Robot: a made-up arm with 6 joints.
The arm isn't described. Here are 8 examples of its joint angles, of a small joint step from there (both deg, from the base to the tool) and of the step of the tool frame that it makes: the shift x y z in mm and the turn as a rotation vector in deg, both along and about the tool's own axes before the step.
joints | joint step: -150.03 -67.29 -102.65 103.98 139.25 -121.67 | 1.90 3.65 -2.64 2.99 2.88 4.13
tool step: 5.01 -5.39 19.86 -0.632 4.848 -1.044
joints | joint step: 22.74 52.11 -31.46 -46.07 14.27 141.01 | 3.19 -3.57 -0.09 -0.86 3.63 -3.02
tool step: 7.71 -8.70 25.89 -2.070 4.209 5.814
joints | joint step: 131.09 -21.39 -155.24 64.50 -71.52 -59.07 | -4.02 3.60 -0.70 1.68 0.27 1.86
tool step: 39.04 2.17 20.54 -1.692 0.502 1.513
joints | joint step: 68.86 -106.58 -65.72 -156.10 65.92 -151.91 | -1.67 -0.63 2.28 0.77 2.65 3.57
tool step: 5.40 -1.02 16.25 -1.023 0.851 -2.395
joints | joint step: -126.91 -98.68 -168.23 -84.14 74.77 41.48 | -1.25 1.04 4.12 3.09 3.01 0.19
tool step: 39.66 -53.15 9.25 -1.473 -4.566 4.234
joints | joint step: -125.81 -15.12 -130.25 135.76 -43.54 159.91 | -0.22 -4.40 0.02 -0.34 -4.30 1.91
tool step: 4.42 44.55 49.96 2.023 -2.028 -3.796
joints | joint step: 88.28 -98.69 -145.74 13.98 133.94 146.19 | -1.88 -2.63 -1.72 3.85 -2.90 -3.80
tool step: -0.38 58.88 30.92 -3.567 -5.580 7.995
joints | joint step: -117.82 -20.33 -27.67 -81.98 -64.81 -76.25 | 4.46 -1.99 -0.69 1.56 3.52 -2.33
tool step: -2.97 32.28 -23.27 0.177 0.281 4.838
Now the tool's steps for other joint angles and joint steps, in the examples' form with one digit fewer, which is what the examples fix.
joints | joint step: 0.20 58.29 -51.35 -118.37 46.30 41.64 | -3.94 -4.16 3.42 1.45 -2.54 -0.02
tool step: 30.8 6.6 5.0 -4.10 -0.18 -4.38
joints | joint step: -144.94 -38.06 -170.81 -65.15 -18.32 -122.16 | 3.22 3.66 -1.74 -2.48 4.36 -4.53
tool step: -48.8 -28.1 1.9 -4.80 4.51 3.85
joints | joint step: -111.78 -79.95 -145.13 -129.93 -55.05 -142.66 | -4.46 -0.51 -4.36 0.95 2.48 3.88
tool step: 56.3 -41.9 -10.9 -3.30 1.21 2.06
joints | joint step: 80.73 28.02 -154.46 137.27 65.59 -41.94 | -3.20 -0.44 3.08 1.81 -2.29 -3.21
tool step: -28.3 12.6 40.0 4.10 4.39 3.39
